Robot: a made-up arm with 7 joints. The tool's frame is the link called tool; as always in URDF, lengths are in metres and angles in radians. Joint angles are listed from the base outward.
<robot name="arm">
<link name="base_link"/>
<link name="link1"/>
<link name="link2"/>
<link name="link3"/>
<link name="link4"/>
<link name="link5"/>
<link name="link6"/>
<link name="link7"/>
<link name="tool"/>
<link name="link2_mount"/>
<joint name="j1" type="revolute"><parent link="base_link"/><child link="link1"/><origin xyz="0 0.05 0.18"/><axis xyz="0 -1 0"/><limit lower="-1.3" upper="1.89"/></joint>
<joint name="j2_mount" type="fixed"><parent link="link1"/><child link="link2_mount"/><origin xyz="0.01 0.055 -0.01"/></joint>
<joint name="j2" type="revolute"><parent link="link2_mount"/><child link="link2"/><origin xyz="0.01 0.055 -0.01"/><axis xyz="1 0 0"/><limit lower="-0.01" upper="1.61"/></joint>
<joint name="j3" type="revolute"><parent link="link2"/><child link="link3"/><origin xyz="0 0.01 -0.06"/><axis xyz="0 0 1"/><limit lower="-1.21" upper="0.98"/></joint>
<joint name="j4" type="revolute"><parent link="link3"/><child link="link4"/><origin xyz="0 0.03 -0.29"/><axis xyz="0 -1 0"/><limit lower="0.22" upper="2.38"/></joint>
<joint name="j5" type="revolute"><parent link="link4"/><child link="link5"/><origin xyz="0.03 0 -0.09"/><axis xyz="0 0 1"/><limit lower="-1.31" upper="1.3"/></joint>
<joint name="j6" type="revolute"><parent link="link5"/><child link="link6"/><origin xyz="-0.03 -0.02 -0.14"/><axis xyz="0 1 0"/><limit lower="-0.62" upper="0.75"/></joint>
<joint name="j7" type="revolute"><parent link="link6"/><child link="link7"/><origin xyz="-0.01 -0.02 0.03"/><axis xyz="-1 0 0"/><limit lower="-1.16" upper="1.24"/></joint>
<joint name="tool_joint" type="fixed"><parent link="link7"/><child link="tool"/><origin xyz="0 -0.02 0.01" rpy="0.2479 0.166 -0.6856"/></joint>
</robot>
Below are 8 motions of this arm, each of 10 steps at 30 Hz.
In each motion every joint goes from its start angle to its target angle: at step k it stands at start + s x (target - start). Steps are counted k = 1, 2, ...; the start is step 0. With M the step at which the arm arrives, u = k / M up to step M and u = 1 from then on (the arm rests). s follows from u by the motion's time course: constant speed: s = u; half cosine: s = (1 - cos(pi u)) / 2; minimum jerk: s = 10 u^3 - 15 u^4 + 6 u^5.
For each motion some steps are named. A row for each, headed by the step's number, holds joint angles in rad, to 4 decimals.
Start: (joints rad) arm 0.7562 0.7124 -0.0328 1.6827 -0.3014 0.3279 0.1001
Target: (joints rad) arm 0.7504 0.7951 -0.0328 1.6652 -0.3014 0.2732 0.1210
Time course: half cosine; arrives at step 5
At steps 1, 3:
1: 0.7556 0.7203 -0.0328 1.6810 -0.3014 0.3227 0.1021
3: 0.7524 0.7665 -0.0328 1.6712 -0.3014 0.2921 0.1138

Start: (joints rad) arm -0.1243 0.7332 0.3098 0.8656 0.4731 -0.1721 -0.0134
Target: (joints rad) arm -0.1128 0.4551 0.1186 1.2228 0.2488 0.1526 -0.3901
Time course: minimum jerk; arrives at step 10
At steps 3, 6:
3: -0.1224 0.6878 0.2786 0.9239 0.4365 -0.1191 -0.0748
6: -0.1165 0.5434 0.1793 1.1094 0.3200 0.0495 -0.2705

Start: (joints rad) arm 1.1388 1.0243 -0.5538 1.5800 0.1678 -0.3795 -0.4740
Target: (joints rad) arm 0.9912 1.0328 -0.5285 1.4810 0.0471 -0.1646 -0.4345
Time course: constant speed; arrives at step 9
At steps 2, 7, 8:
2: 1.1060 1.0262 -0.5482 1.5580 0.1410 -0.3317 -0.4652
7: 1.0240 1.0309 -0.5341 1.5030 0.0739 -0.2124 -0.4433
8: 1.0076 1.0319 -0.5313 1.4920 0.0605 -0.1885 -0.4389

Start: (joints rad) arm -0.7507 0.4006 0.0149 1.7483 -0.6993 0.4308 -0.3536
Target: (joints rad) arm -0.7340 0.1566 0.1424 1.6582 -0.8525 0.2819 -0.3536
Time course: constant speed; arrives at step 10
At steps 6, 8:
6: -0.7407 0.2542 0.0914 1.6942 -0.7912 0.3415 -0.3536
8: -0.7373 0.2054 0.1169 1.6762 -0.8219 0.3117 -0.3536

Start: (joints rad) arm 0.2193 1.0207 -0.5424 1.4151 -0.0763 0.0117 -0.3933
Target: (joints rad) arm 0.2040 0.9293 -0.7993 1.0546 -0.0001 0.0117 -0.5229
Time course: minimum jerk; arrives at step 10
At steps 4, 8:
4: 0.2144 0.9917 -0.6240 1.3007 -0.0521 0.0117 -0.4344
8: 0.2049 0.9346 -0.7844 1.0755 -0.0045 0.0117 -0.5154

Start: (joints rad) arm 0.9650 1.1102 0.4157 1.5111 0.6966 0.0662 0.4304
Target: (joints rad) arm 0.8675 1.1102 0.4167 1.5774 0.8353 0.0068 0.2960
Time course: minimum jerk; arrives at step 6
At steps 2, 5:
2: 0.9445 1.1102 0.4159 1.5250 0.7257 0.0537 0.4022
5: 0.8710 1.1102 0.4167 1.5750 0.8304 0.0089 0.3008

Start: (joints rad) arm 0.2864 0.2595 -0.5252 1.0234 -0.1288 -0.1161 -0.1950
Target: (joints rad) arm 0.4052 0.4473 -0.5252 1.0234 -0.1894 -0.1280 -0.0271
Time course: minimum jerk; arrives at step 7
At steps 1, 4, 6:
1: 0.2892 0.2639 -0.5252 1.0234 -0.1302 -0.1164 -0.1911
4: 0.3615 0.3782 -0.5252 1.0234 -0.1671 -0.1236 -0.0889
6: 0.4024 0.4429 -0.5252 1.0234 -0.1880 -0.1277 -0.0310

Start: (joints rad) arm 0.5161 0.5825 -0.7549 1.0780 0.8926 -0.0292 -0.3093
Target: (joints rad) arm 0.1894 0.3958 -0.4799 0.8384 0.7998 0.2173 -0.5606
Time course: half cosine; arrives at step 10
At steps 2, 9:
2: 0.4849 0.5647 -0.7286 1.0551 0.8837 -0.0057 -0.3333
9: 0.1974 0.4004 -0.4866 0.8443 0.8021 0.2113 -0.5545

